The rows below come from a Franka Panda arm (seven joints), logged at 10 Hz.
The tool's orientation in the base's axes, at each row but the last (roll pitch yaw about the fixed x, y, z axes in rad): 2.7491 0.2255 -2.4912; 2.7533 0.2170 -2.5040; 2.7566 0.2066 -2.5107; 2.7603 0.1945 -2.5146; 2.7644 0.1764 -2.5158; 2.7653 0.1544 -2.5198; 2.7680 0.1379 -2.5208; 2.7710 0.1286 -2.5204
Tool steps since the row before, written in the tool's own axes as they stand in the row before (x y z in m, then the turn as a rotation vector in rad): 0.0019 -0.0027 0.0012 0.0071 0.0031 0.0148; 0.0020 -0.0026 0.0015 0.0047 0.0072 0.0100; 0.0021 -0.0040 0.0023 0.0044 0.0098 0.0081; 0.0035 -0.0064 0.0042 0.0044 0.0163 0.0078; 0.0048 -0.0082 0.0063 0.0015 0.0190 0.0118; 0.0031 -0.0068 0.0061 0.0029 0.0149 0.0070; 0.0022 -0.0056 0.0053 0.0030 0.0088 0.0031; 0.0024 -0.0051 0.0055 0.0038 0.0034 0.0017
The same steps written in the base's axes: 0.0001 -0.0025 -0.0025 -0.0084 0.0043 -0.0138; -0.0001 -0.0023 -0.0027 -0.0088 0.0065 -0.0074; 0.0006 -0.0031 -0.0040 -0.0100 0.0077 -0.0046; 0.0008 -0.0048 -0.0068 -0.0139 0.0122 -0.0020; 0.0005 -0.0062 -0.0096 -0.0135 0.0174 -0.0042; 0.0009 -0.0044 -0.0086 -0.0118 0.0118 -0.0015; 0.0009 -0.0034 -0.0072 -0.0079 0.0058 -0.0001; 0.0004 -0.0031 -0.0072 -0.0052 0.0009 -0.0008
